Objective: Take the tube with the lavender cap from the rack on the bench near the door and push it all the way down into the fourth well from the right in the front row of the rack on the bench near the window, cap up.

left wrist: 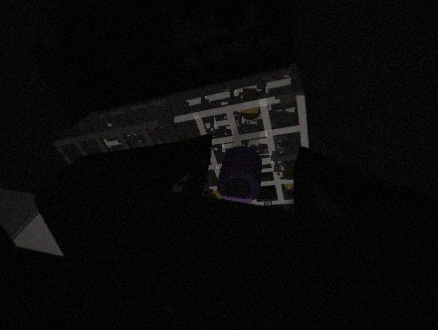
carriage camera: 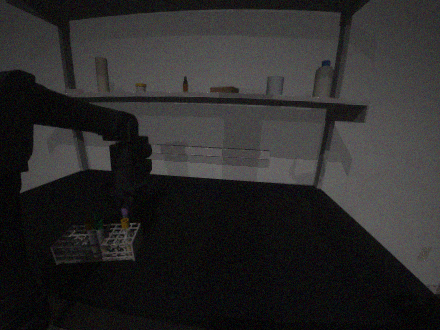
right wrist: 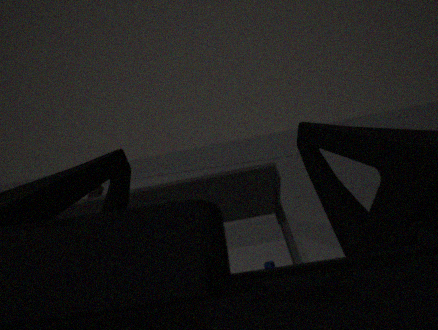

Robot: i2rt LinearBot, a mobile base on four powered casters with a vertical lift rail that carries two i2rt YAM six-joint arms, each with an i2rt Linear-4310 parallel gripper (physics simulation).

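Frame: origin at the left arm's base, x ahead, y left, z up, level; millimetres.
Seen in the pictures: left gripper, fingertip midpoint: (left wrist: 253, 151) (carriage camera: 127, 216); right gripper, fingertip midpoint: (right wrist: 212, 146).
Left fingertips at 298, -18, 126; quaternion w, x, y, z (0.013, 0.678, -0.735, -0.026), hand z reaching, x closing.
Observation:
Pixels of each thing's top centre, then the offset from my left fingertips to it, as dx, dy, dz. "spot": a spot on its surface instead. Level surfaces: height alone.
- tube with the lavender cap, top centre: (left wrist: 238, 188) (carriage camera: 124, 207) +0, +5, +30
- wire-grid rack, top centre: (left wrist: 177, 171) (carriage camera: 99, 233) -47, +59, -32
- yellow-capped tube, surface spot: (carriage camera: 125, 223) spot: -63, -39, +26
- green-capped tube, surface spot: (carriage camera: 99, 224) spot: -78, +22, +25
- shelf, surface height: dz +349
- blue-capped bottle, surface spot: (carriage camera: 323, 81) spot: +425, -669, +453
- dark bench, surface height: dz -89
The tube with the lavender cap (carriage camera: 125, 212) (left wrist: 240, 172) stands in the wire-grid rack (carriage camera: 118, 259) (left wrist: 303, 120) at the lower left of the carriage view; its cap sticks up above the grid. My left gripper (carriage camera: 127, 204) (left wrist: 253, 151) is partly open, pointing down over the rack, with the cap showing between its dark fingertips and nothing gripped. How far the fingertips are above or around the cap is too dark to tell. My right gripper (right wrist: 212, 146) is wide open and empty, away from the rack. The rack on the bench near the window is not seen.
A yellow-capped tube (carriage camera: 125, 223) stands right by the lavender one, and a green-capped tube (carriage camera: 99, 224) stands farther left in the rack. A shelf (carriage camera: 240, 100) with a blue-capped bottle (carriage camera: 323, 81) and other containers spans the back above the dark bench (carriage camera: 240, 250).

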